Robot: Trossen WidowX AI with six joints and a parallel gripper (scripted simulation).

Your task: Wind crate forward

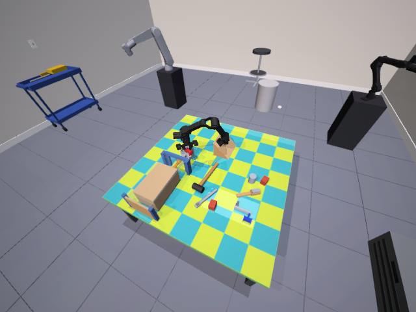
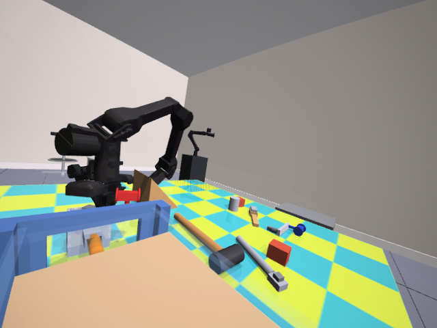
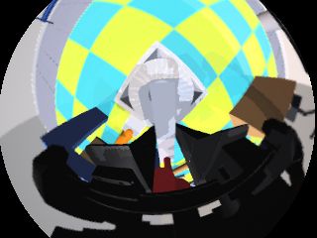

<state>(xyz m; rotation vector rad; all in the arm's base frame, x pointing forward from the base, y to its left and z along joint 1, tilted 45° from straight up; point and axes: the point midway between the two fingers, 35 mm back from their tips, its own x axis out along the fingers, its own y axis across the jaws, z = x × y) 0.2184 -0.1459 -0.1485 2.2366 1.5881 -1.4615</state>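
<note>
Now: the winch handle 2 cm above my gripper tip, 1 cm to the left of it and 1 cm ahead of it. Round my gripper tip: brush (61 cm to the left, 10 cm ahead, 7 cm below); red grip (5 cm above, 4 cm to the left, 4 cm ahead); grey winch (6 cm below, 4 cm to the right, 4 cm behind).
</note>
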